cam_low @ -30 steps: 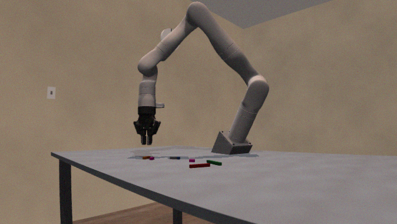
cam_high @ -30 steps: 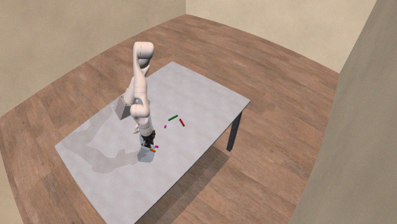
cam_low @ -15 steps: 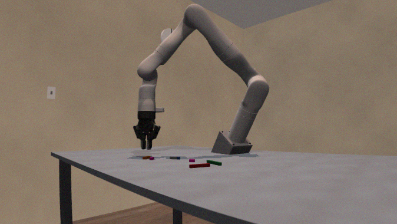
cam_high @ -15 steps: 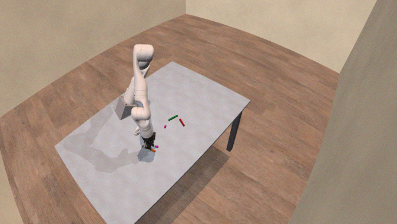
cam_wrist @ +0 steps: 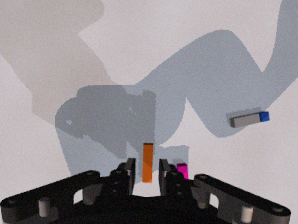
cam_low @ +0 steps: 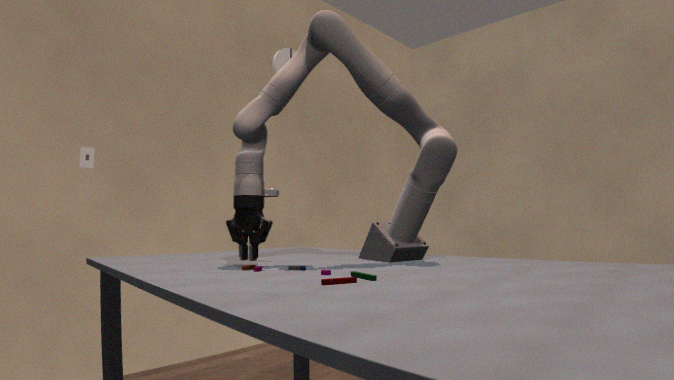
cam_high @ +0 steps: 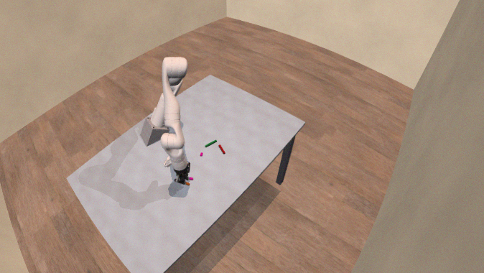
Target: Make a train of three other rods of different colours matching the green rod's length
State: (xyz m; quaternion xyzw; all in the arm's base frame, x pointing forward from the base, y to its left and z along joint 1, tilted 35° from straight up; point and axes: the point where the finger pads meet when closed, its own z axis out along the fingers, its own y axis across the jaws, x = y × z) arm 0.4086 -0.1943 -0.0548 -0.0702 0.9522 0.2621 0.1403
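The orange rod is 4 cm below my hand. Round my hand: grey rod 7 cm behind, 9 cm to the left, 4 cm below; red rod 2 cm ahead, 30 cm to the left, 4 cm below; blue rod 8 cm behind, 11 cm to the left, 4 cm below.
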